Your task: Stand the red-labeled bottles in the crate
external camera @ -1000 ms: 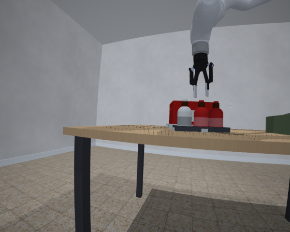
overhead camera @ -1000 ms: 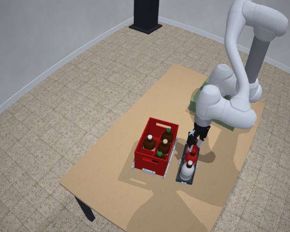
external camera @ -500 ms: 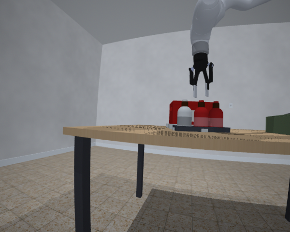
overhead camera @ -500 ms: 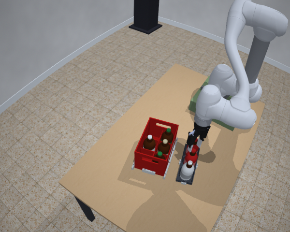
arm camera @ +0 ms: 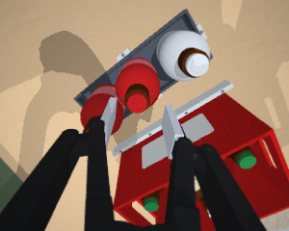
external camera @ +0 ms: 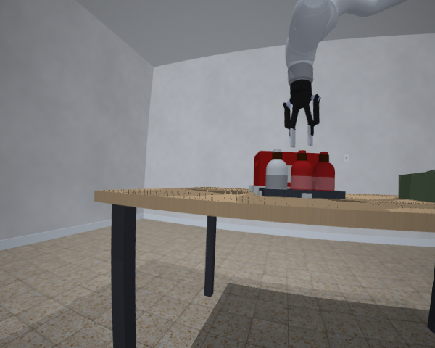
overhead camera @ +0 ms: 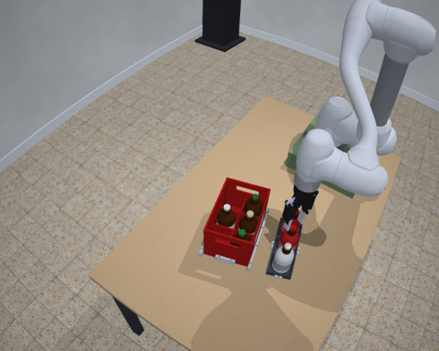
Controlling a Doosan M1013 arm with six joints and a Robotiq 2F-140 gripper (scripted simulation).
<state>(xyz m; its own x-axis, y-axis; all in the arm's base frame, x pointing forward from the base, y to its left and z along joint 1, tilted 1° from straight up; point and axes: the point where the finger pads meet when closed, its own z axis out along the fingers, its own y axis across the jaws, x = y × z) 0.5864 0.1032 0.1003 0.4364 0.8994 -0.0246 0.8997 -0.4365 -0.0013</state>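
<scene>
Right now the grey-labeled bottle is 80 mm ahead of my hand, 30 mm to the left of it and 120 mm below it. Also, from my hand: red crate (60 mm ahead, 210 mm to the right, 120 mm below).
</scene>
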